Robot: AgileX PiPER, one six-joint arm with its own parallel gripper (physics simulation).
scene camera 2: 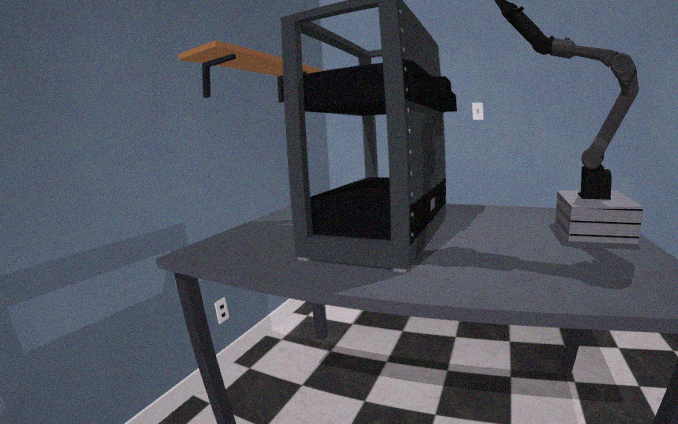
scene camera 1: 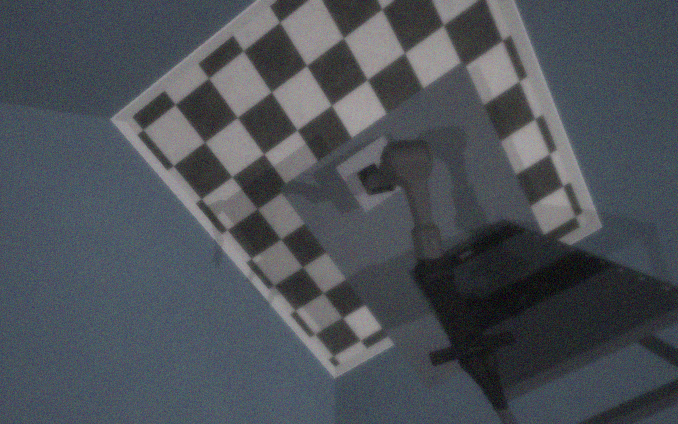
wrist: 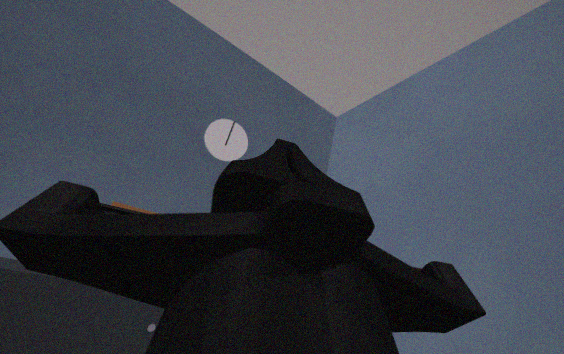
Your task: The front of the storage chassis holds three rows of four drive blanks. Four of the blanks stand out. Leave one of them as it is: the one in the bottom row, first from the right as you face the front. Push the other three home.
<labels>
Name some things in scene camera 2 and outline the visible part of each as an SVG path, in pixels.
A rack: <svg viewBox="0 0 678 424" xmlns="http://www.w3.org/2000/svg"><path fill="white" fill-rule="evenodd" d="M281 17L285 125L296 257L298 257L298 260L303 261L317 259L393 268L394 272L406 273L446 218L446 157L443 112L457 111L456 95L451 91L451 82L446 76L441 76L438 44L403 0L347 0ZM386 114L389 177L378 177L375 115ZM305 112L362 116L365 160L364 179L310 197ZM382 56L383 63L372 64L372 57ZM301 33L358 57L359 66L303 74ZM382 49L367 51L311 21L378 7Z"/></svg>
</labels>
